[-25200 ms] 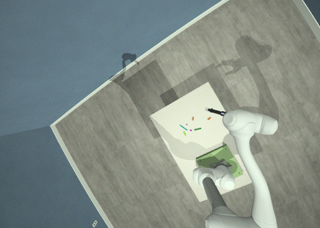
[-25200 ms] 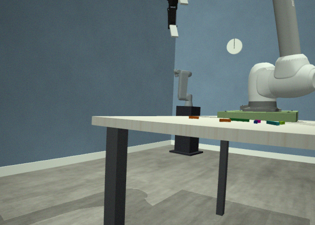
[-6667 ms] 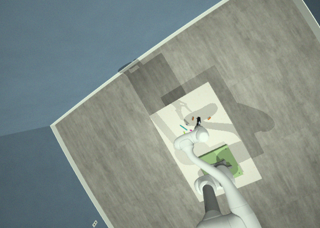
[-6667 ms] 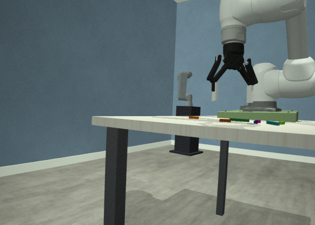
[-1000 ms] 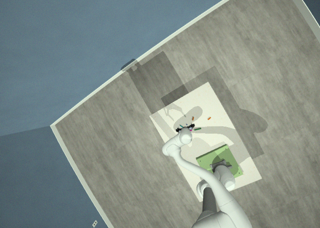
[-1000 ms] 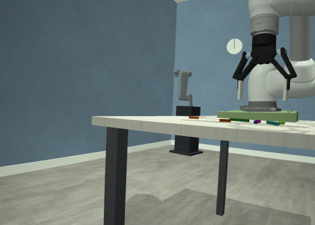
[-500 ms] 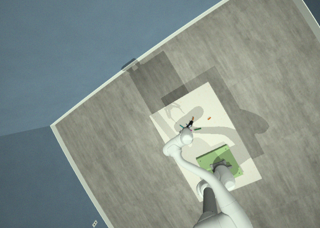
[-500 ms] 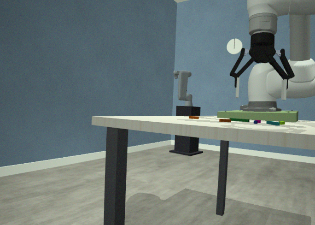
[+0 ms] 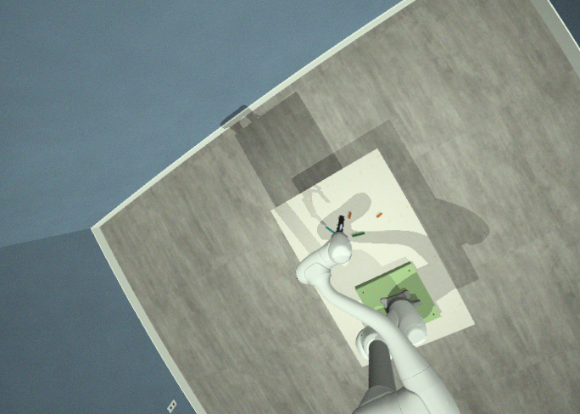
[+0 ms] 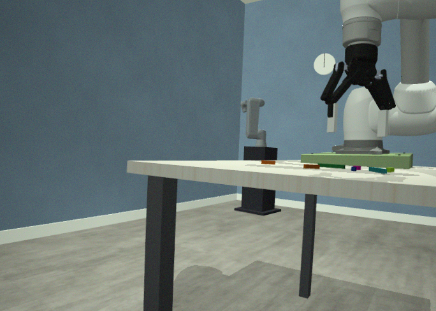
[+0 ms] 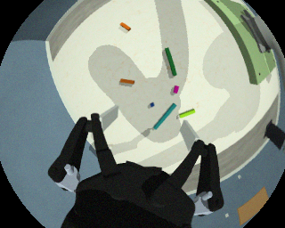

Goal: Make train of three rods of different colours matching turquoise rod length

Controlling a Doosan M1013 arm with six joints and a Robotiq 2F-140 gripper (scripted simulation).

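Right now my hand is 90 mm above the small blue rod and 10 mm to the left of it. From my hand the other things lie so: magenta rod (90 mm below, 80 mm behind, 20 mm to the right); lime rod (90 mm below, 90 mm behind, 60 mm to the left); turquoise rod (90 mm below, 40 mm to the left, 20 mm behind).
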